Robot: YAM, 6 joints.
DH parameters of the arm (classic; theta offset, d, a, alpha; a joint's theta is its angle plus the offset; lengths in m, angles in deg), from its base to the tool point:
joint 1: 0 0.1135 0.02 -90
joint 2: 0 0 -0.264 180
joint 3: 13.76 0 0.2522 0
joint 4: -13.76 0 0.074 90
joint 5: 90 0 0 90
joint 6: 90 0.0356 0 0
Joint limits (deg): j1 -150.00..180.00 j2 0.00..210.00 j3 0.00..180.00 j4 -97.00..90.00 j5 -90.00..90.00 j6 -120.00..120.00
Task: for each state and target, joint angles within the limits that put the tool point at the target. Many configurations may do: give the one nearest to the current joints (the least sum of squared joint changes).
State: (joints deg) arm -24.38 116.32 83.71 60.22 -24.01 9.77
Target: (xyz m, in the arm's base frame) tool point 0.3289 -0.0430 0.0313
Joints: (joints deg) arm -10.28 124.32 37.92 52.08 -27.45 9.77
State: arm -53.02 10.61 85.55 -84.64 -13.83 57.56
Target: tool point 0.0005 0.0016 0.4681
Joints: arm -52.79 35.23 90.51 -72.91 -2.20 57.56
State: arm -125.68 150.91 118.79 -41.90 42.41 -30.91
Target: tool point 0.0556 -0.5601 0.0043
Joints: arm -82.14 165.79 132.56 -28.33 37.28 -30.91
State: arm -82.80 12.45 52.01 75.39 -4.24 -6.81
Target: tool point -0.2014 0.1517 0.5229
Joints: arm -37.26 18.56 82.43 69.97 1.96 -6.81
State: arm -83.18 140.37 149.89 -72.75 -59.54 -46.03
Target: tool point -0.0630 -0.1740 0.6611
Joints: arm -118.60 102.68 175.06 -48.79 -51.85 -46.03
